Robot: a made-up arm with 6 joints.
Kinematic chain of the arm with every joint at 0, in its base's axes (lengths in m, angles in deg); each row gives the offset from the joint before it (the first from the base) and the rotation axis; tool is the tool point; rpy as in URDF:
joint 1: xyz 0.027 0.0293 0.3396 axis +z
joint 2: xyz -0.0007 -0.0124 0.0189 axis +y
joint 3: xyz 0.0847 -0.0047 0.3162 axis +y
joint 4: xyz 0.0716 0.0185 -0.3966 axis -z
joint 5: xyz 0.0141 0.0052 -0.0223 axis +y
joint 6: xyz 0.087 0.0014 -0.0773 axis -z
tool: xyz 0.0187 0.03 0.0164 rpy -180 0 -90
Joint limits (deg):
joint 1: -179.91..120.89
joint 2: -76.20..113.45
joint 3: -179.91..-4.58
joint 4: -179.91..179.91
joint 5: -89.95..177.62
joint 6: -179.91..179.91
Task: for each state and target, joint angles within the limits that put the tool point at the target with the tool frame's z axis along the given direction. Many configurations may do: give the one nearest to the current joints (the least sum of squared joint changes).
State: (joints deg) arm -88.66 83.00 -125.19 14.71 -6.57 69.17
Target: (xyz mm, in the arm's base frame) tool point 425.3 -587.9 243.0 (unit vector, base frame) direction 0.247 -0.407 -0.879
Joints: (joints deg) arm -57.87 44.41 -80.78 -3.03 7.95 67.26
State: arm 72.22 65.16 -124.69 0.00 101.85 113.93
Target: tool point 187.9 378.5 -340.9 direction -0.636 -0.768 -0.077
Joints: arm 65.52 111.31 -124.02 15.25 97.85 106.74
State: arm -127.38 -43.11 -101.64 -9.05 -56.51 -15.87
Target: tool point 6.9 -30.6 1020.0 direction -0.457 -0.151 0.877
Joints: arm -166.48 -54.04 -71.14 -5.19 -26.24 -17.44
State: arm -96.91 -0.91 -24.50 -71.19 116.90 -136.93
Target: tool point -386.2 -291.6 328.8 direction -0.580 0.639 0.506
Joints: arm -135.81 19.10 -55.09 -107.60 115.25 -141.68
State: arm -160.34 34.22 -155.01 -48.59 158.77 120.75
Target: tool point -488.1 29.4 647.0 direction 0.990 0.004 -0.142
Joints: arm -179.23 12.00 -106.05 7.36 175.86 109.99
